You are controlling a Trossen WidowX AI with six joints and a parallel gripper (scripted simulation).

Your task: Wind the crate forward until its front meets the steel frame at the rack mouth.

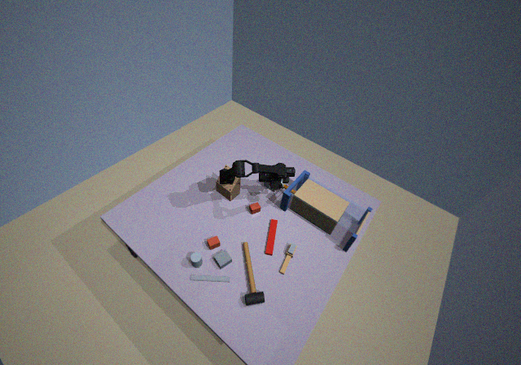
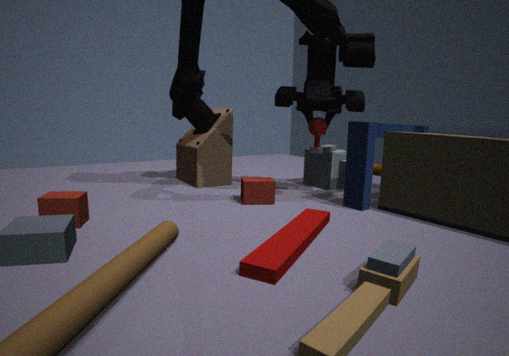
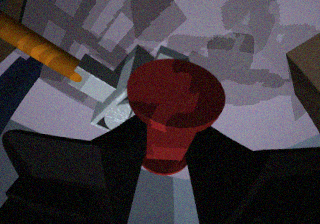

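The winch handle is 20 mm to the left of my gripper tip and 30 mm below it. Also, from my gripper tip: red knob (10 mm ahead, 10 mm to the right); blue front frame (140 mm ahead, 60 mm to the left, 30 mm below); grey winch (40 mm behind, 80 mm to the left, 100 mm below).
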